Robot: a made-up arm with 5 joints.
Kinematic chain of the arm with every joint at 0, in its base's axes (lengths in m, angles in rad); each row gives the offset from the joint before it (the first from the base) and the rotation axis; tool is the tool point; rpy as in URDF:
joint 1: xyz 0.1 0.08 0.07 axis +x
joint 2: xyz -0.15 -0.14 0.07 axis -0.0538 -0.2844 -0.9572
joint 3: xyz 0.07 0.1 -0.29 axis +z
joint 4: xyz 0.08 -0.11 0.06 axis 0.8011 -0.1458 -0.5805
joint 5: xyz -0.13 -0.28 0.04 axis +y
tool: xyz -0.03 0.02 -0.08 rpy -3.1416 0 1.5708
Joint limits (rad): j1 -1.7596..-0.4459 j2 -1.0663..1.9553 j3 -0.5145..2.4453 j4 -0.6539..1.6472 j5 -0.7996..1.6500
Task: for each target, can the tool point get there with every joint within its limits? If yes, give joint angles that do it. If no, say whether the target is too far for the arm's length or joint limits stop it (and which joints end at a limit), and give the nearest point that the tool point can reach.
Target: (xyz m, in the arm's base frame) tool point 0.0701 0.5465 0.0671
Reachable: no: joint limits stop it (at a limit: joint 1, joint 3, joint 4, joint 5) | nearest point 0.0488 0.3874 -0.0239 | short by 0.185 m
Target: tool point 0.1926 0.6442 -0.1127
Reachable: no: joint limits stop it (at a limit: joint 1, joint 3, joint 4) | nearest point 0.1127 0.3768 -0.0891 | short by 0.280 m
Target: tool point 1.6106 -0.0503 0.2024
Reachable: no: too far | nearest point 0.4963 -0.0439 0.1958 | short by 1.114 m
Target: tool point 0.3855 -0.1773 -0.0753
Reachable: yes | joints -0.5916 0.3829 2.0986 0.5110 -0.5378
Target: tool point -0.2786 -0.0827 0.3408
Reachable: yes | joints -1.6364 1.5663 -0.0978 -0.2601 -0.4129
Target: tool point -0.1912 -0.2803 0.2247
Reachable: yes | joints -1.1827 1.0021 -0.1560 0.2297 -0.4356
